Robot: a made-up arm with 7 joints.
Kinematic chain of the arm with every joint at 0, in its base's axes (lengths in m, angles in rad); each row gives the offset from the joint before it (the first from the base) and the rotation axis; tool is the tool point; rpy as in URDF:
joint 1: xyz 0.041 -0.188 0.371 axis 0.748 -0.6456 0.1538
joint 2: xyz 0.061 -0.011 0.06 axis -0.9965 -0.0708 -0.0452
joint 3: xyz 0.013 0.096 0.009 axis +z
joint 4: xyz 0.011 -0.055 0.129 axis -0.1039 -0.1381 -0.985
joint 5: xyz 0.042 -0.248 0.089 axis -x
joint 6: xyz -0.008 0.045 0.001 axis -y
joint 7: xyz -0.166 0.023 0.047 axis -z
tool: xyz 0 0.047 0.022 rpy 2.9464 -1.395 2.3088
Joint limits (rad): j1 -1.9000..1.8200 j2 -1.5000..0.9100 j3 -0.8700..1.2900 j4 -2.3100..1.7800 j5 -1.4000..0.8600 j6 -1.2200..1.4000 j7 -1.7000..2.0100
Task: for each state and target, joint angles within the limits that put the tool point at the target. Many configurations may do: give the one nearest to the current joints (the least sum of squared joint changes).
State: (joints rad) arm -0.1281 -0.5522 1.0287 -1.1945 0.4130 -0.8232 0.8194
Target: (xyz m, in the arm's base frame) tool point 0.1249 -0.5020 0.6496
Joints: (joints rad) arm 0.7437 -1.0325 1.0573 -1.2601 0.5923 -0.9737 0.7015
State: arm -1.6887 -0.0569 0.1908 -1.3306 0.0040 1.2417 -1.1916
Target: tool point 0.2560 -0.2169 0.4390
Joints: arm -1.6108 0.0334 -0.1433 -1.0784 -0.1905 1.0975 -1.1455
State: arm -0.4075 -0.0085 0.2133 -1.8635 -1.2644 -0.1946 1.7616
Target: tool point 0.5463 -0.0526 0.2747
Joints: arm -0.7999 0.0994 0.1702 -1.8867 -1.3623 -0.1750 1.8157
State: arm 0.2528 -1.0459 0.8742 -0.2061 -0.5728 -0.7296 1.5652
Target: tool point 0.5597 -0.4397 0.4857
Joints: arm -0.1068 -1.2820 0.8678 -0.5193 -1.2678 -0.7481 1.8053
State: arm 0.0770 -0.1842 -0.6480 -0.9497 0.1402 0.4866 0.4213
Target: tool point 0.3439 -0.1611 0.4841
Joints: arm -0.6826 0.3945 -0.0162 -1.5543 0.1484 0.6830 0.5415
